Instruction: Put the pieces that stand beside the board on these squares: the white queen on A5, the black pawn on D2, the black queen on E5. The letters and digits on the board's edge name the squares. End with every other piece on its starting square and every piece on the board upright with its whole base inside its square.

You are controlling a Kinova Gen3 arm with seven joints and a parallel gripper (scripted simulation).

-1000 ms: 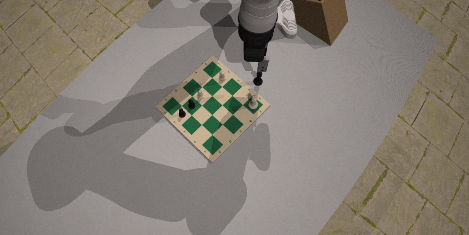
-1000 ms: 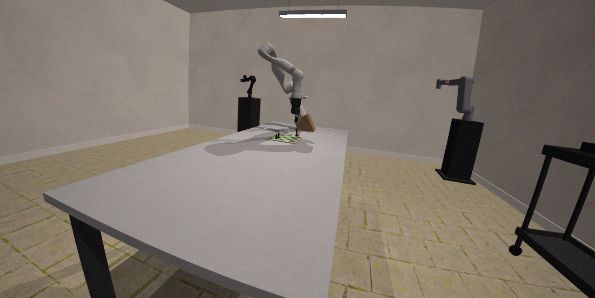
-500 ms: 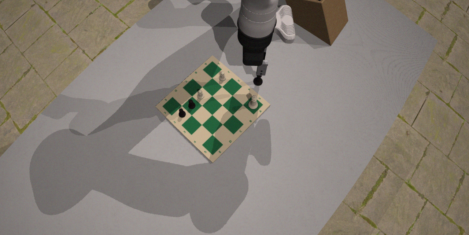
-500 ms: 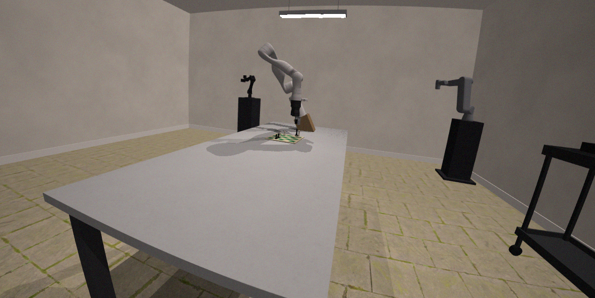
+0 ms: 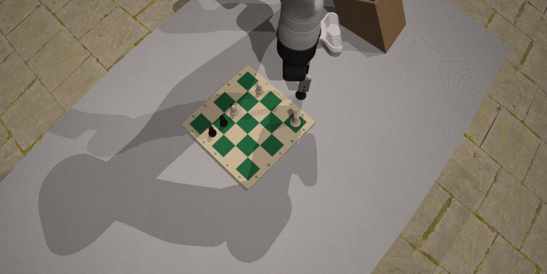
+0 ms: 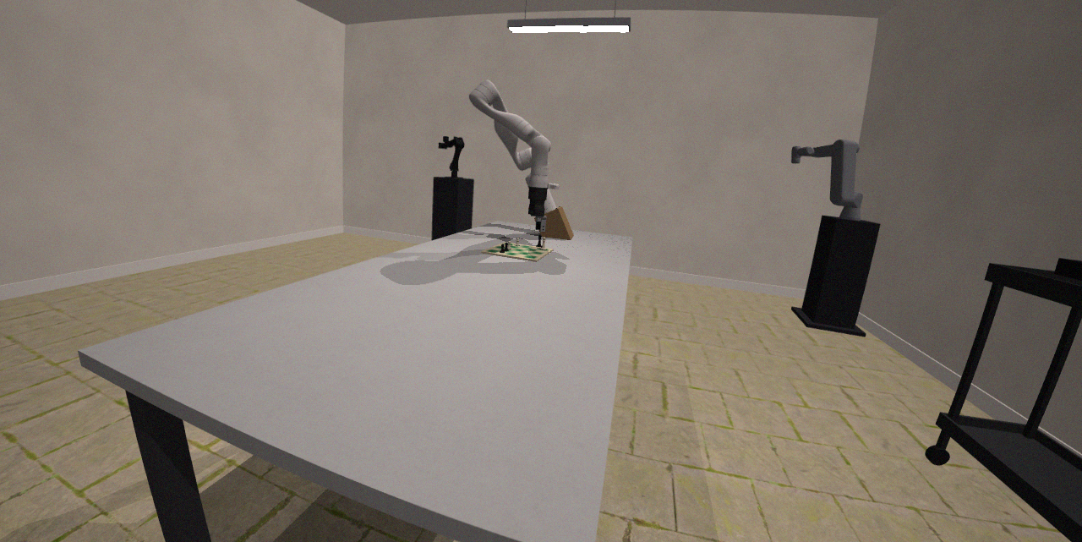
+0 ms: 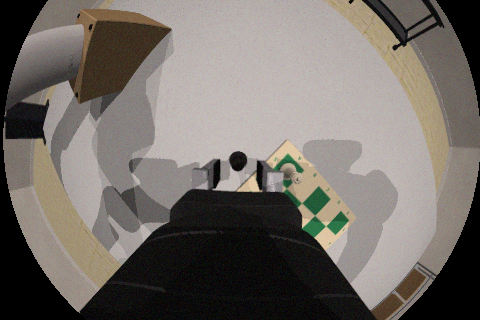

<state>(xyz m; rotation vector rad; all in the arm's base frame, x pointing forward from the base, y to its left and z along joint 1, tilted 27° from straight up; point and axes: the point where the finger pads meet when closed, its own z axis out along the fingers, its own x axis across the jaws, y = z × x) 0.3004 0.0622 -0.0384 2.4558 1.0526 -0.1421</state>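
Right now the black queen is 60 mm below my hand. The rest, counted from my hand: chessboard 140 mm ahead, 80 mm below, 30 mm to the right; then white queen 60 mm below, 60 mm ahead, 40 mm to the left.
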